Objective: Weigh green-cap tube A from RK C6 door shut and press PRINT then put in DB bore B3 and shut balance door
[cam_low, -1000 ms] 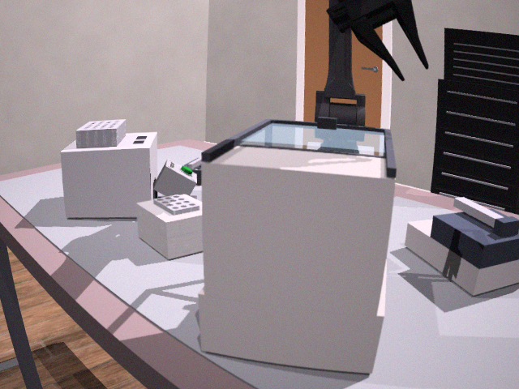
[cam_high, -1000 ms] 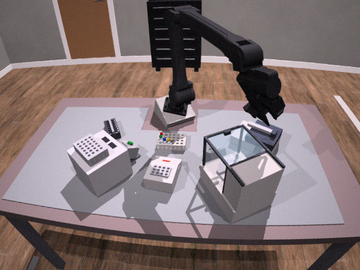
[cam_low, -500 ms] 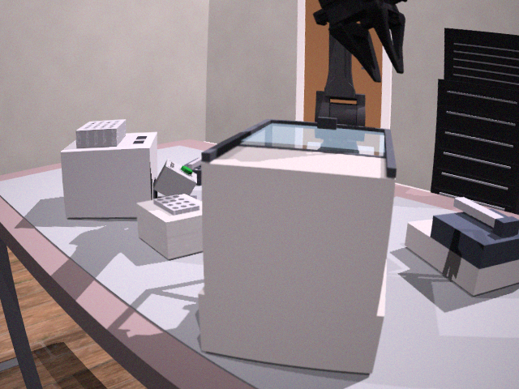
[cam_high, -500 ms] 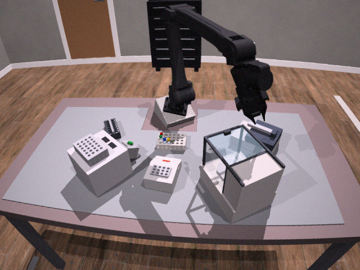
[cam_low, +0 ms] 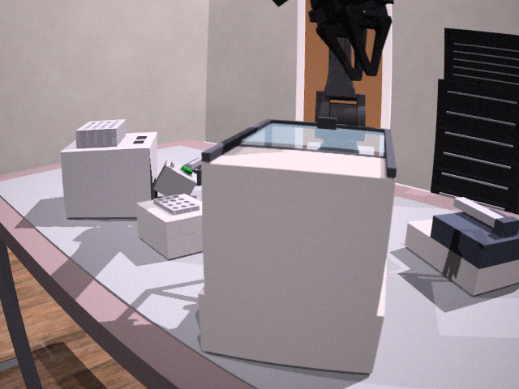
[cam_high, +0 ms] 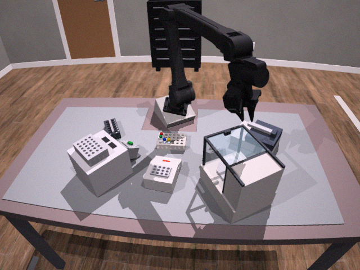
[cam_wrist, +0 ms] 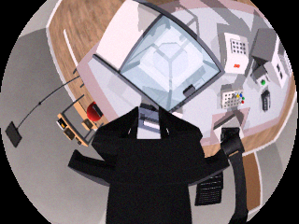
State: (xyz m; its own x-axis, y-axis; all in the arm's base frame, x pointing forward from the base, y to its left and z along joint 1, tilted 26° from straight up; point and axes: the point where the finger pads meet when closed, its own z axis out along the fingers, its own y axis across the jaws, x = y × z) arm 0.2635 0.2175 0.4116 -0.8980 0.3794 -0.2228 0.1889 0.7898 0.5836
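The glass door pane lies 2 cm ahead of my hand, 4 cm to the right of it and 8 cm below it. Round my hand: dry block (4 cm ahead, 29 cm to the right, 26 cm below); then spectrophotometer (22 cm behind, 9 cm to the left, 22 cm below); then tube rack RK (16 cm behind, 30 cm to the right, 27 cm below).
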